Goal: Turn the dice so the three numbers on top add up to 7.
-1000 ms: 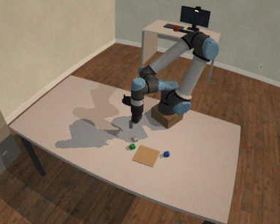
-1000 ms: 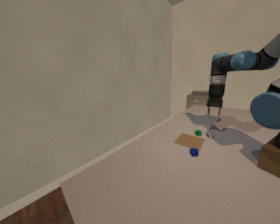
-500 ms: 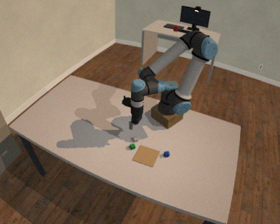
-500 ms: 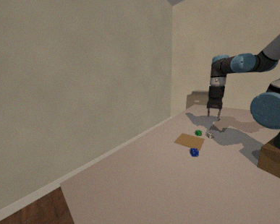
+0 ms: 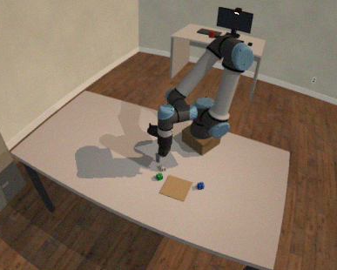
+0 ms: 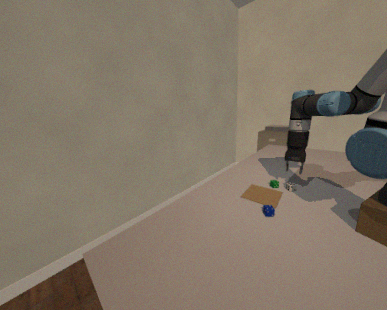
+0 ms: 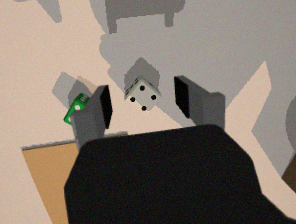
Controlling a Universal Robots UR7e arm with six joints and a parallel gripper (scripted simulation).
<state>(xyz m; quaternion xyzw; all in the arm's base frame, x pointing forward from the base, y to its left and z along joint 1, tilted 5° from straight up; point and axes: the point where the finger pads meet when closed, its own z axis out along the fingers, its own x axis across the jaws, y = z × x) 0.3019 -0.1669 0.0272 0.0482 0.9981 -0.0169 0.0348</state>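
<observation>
Right now the white die is 90 mm below my hand and 20 mm to the left of it. From my hand the other things lie so: blue die (260 mm to the left, 90 mm below, 60 mm ahead); green die (90 mm below, 70 mm ahead, 20 mm to the left); tan mat (130 mm to the left, 100 mm below, 100 mm ahead).
</observation>
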